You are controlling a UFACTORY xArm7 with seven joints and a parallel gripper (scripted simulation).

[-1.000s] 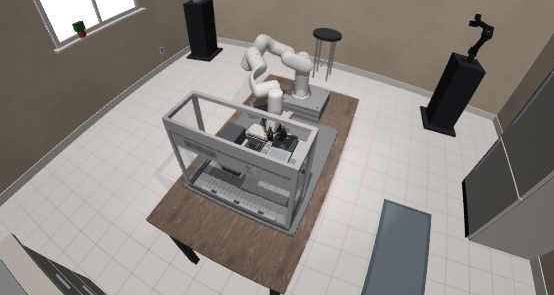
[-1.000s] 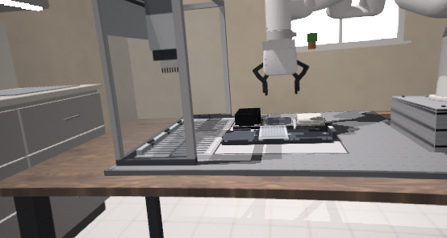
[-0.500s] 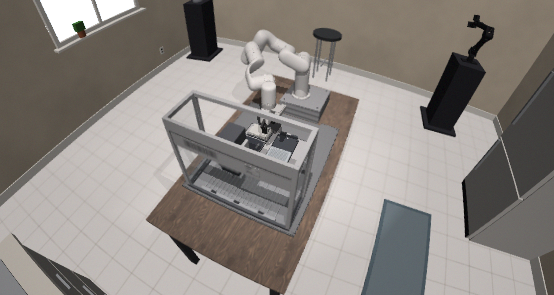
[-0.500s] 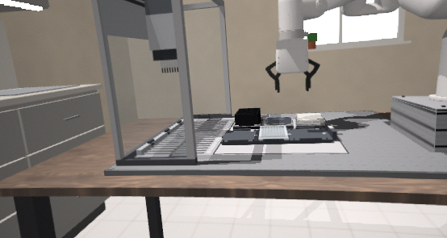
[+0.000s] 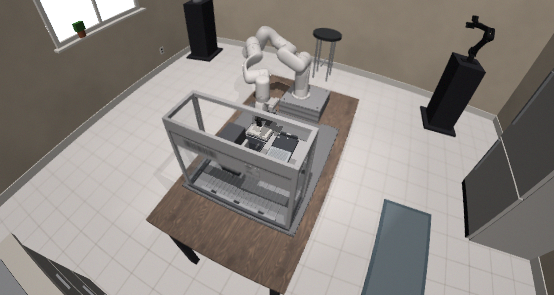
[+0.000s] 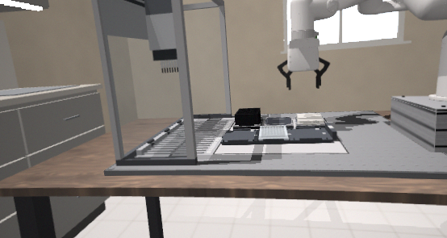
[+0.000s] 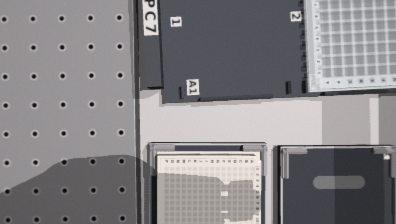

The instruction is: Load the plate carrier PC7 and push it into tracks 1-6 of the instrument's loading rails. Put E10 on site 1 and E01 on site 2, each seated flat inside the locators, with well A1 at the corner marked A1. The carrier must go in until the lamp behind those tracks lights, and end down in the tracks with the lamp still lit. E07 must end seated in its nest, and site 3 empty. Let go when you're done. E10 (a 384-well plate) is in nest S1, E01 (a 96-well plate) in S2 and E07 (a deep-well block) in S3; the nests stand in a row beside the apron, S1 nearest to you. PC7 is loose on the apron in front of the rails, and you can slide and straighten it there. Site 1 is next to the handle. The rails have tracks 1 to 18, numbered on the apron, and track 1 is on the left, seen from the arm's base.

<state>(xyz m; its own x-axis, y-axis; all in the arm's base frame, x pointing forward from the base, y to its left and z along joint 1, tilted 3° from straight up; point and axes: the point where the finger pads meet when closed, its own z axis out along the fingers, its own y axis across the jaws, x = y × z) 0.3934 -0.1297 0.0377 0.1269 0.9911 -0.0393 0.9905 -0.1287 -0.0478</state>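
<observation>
Right now the nest S1 is 2 cm behind my hand, 3 cm to the right of it and 13 cm below it. The rest, counted from my hand: A1 tag (14 cm ahead, 1 cm to the left, 13 cm below); nest S2 (8 cm ahead, 4 cm to the right, 13 cm below); pale apron (10 cm ahead, 8 cm to the left, 14 cm below).
</observation>
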